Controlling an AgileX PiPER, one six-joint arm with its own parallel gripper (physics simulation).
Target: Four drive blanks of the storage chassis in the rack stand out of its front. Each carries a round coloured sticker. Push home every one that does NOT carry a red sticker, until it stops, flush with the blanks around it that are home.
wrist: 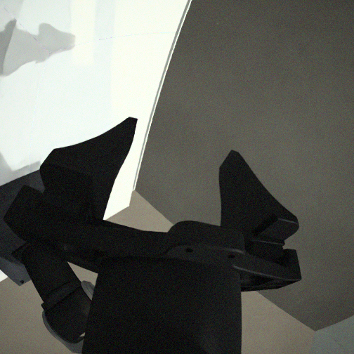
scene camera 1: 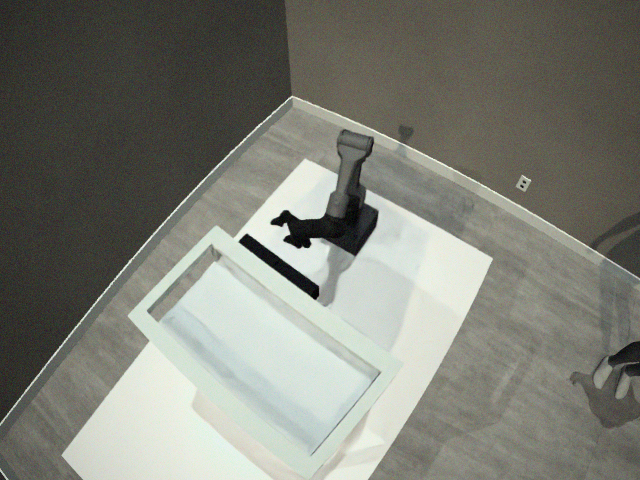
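Observation:
The rack shows in the scene view as a pale green rectangular frame around a whitish panel, seen from above. A long black bar lies along its side nearest the arm; whether it is the chassis front cannot be told. The drive blanks and their stickers cannot be made out in either view. My gripper is open, with a wide gap between its dark fingers and nothing held. In the scene view it appears a short way from the black bar, on the arm's side, apart from it.
The arm's dark base stands on the white surface behind the gripper. Walls meet in a corner beyond it. A dark object with pale ends shows at the right edge. In the wrist view a brown-grey wall fills the right side.

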